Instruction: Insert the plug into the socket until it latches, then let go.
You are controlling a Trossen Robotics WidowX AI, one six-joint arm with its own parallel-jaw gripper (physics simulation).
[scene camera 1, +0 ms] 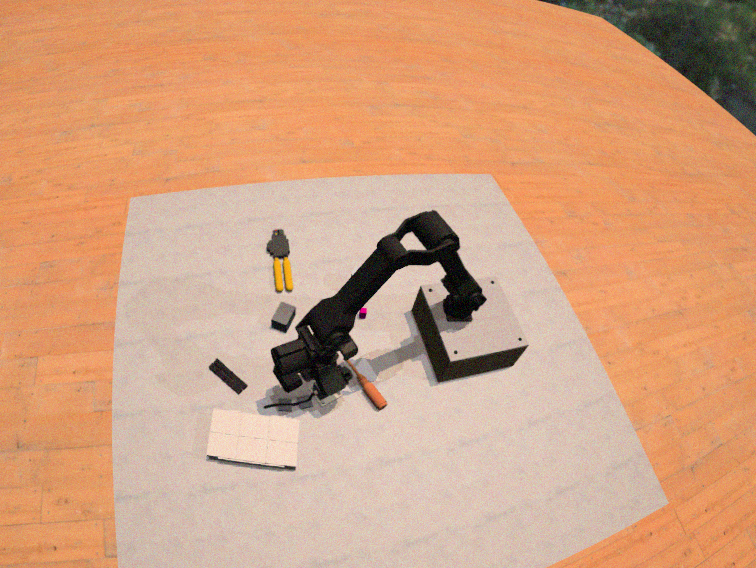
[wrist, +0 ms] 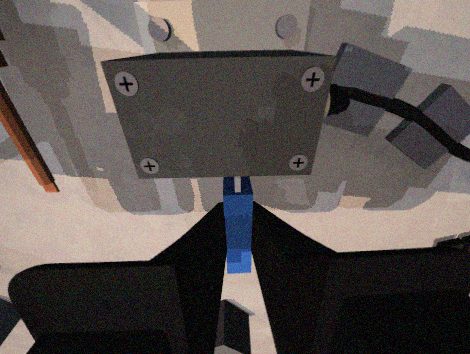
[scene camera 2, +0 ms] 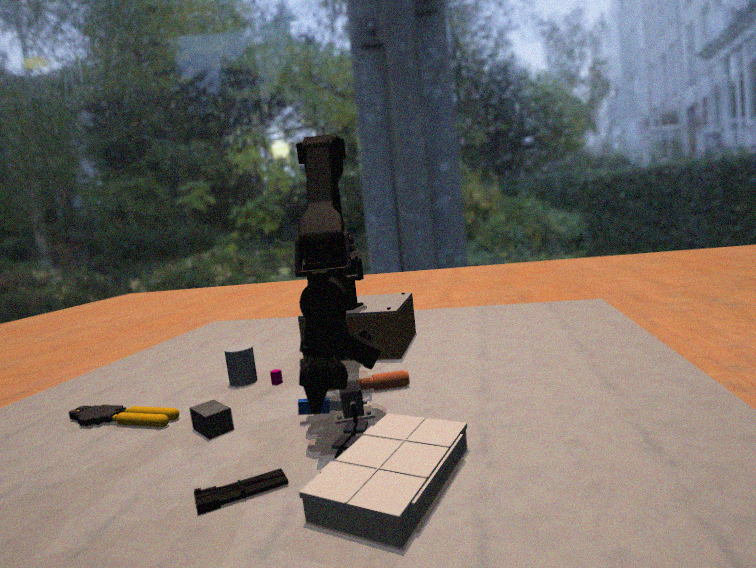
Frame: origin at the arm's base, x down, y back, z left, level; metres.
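Seen in the pictures: gripper, fingertip midpoint: [wrist: 236,209] [scene camera 2: 315,412]; arm's base, link origin: [scene camera 1: 457,310].
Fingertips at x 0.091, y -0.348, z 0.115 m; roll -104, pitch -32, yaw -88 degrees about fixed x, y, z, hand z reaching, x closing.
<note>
Pixels of each thing's top centre, then the offset from my fingertips to it. "pt": a spot on its surface instead.
- blue plug, top centre: [wrist: 238,230] [scene camera 2: 319,397] dx -0.022, dy +0.005, dz +0.008 m
- socket, top centre: [wrist: 238,127] [scene camera 2: 349,386] [scene camera 1: 325,383] dx -0.032, dy +0.030, dz +0.048 m
- black cable, surface spot: [wrist: 390,104] [scene camera 1: 298,402] pt dx +0.007, dy -0.028, dz +0.079 m
- orange screwdriver, top centre: [scene camera 2: 364,376] [scene camera 1: 364,379] dx -0.014, dy +0.123, dz +0.028 m
- tiled box, top centre: [scene camera 2: 392,452] [scene camera 1: 253,437] dx -0.022, dy -0.128, dz +0.177 m
- black strip, top centre: [scene camera 2: 240,481] [scene camera 1: 227,374] dx -0.003, dy -0.194, dz +0.018 m
- grey block, top centre: [scene camera 2: 209,407] [scene camera 1: 283,312] dx -0.022, dy -0.063, dz -0.147 m
- magenta piece, top centre: [scene camera 2: 275,370] [scene camera 1: 363,310] dx -0.012, dy +0.135, dz -0.168 m
- grey cylinder, top centre: [scene camera 2: 238,347] dx -0.057, dy +0.133, dz -0.249 m
The blue plug [wrist: 238,220] [scene camera 2: 303,406] is a narrow block with a pale metal strip in its front end. My gripper [wrist: 236,209] [scene camera 2: 315,404] is shut on it, one black finger on each side. The socket [wrist: 217,117] [scene camera 2: 352,403] is a dark grey housing with screws at its corners and a black cable [wrist: 390,104] [scene camera 1: 287,404] from one side. In the wrist view the plug's front end meets the middle of the socket's near edge, in line with it. The housing hides the contact, so the depth of insertion cannot be told. The arm hides the plug in scene camera 1.
An orange screwdriver [scene camera 1: 372,395] [scene camera 2: 388,380] [wrist: 27,142] lies close to the socket. A tiled box [scene camera 1: 253,437] [scene camera 2: 385,465], black strip [scene camera 1: 227,375] [scene camera 2: 241,490], grey block [scene camera 1: 283,316] [scene camera 2: 211,418], yellow-handled pliers [scene camera 1: 278,246] [scene camera 2: 143,419], magenta piece [scene camera 1: 363,313] [scene camera 2: 276,376] and grey cylinder [scene camera 2: 240,366] stand or lie around.
</note>
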